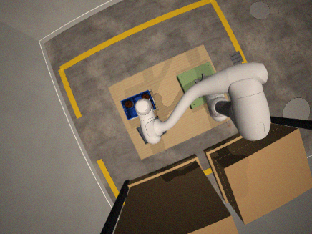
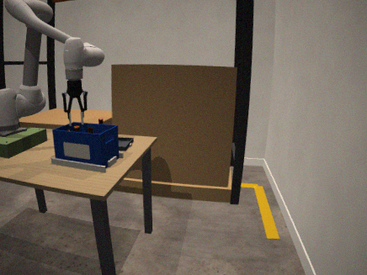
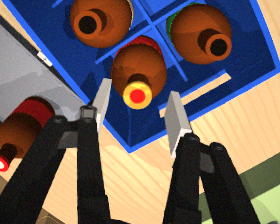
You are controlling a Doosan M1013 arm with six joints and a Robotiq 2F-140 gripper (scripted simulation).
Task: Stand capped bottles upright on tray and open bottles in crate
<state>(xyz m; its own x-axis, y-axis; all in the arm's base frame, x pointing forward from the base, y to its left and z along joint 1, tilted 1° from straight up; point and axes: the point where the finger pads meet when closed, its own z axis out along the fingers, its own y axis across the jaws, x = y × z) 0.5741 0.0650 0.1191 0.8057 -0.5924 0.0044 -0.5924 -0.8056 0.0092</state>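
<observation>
My hand is 120 mm above the brown capped bottle. From my hand the other things lie so: grey tray: 40 mm ahead, 240 mm to the left, 190 mm below; then blue crate: 90 mm ahead, 30 mm to the right, 120 mm below; then uncapped bottle: 190 mm ahead, 60 mm to the right, 120 mm below.
</observation>
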